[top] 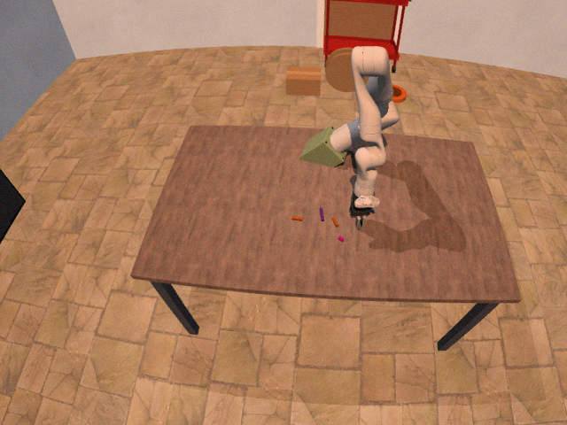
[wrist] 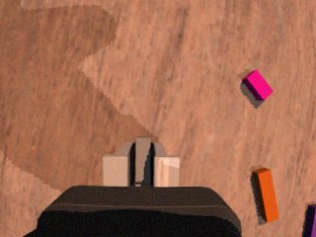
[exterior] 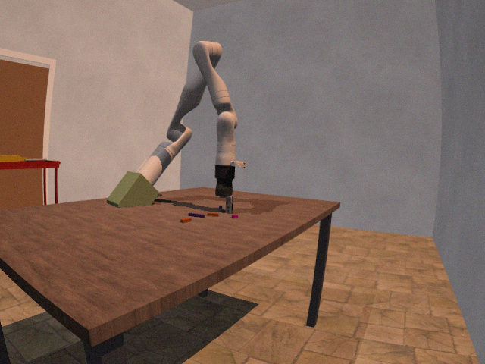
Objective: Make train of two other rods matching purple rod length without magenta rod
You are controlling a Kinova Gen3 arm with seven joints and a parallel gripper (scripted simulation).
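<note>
Now: the blue rod 80 mm behind my hand, 60 mm to the left of it and 10 mm below it. Round my hand: magenta rod: 70 mm ahead, 70 mm to the right, 10 mm below; purple rod: 50 mm behind, 150 mm to the right, 10 mm below; orange rod: 20 mm behind, 250 mm to the right, 10 mm below.
</note>
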